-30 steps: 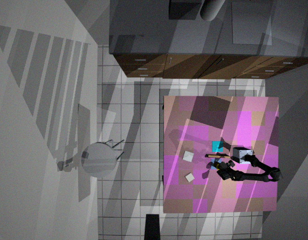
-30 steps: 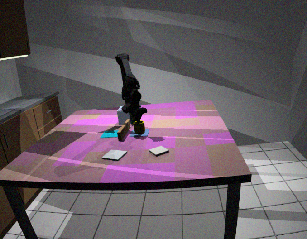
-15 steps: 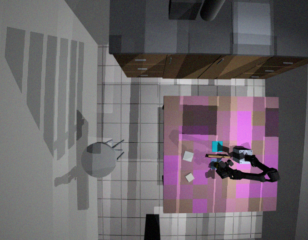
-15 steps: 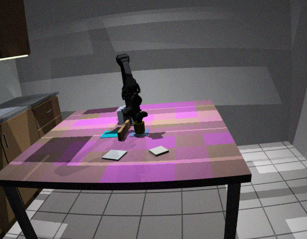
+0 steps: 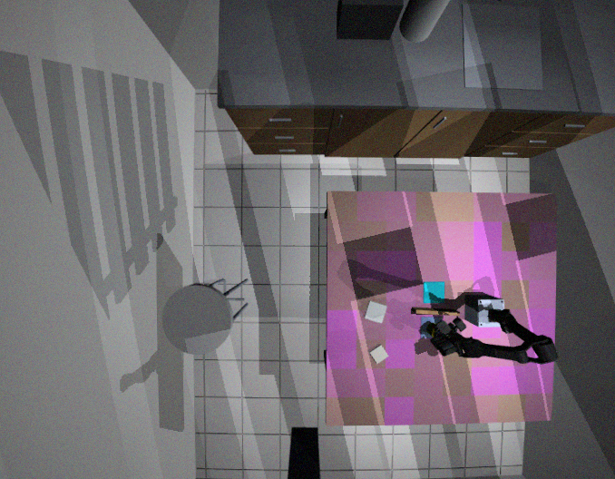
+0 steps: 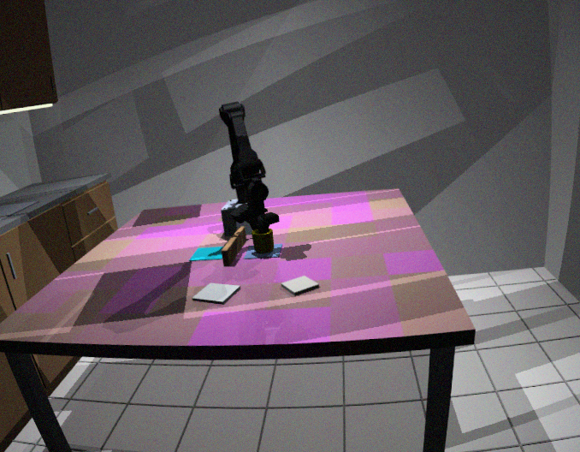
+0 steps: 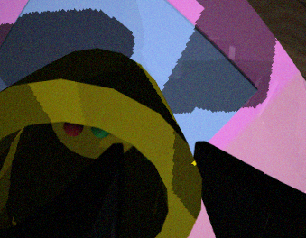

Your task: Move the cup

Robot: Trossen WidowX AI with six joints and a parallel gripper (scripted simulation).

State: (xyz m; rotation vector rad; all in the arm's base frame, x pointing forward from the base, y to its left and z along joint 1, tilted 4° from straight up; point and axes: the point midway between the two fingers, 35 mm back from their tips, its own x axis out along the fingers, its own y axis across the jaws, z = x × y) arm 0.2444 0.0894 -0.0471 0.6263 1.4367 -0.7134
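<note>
Now: gripper tip 40 mm above the blue pad, 20 mm short of it and 10 mm to the right of it. Round my gripper tip: wooden bar 90 mm to the right, 20 mm below, 20 mm ahead; then yellow cup 20 mm ahead, 10 mm to the left; then cyan pad 180 mm to the right, 40 mm below, 20 mm ahead.
</note>
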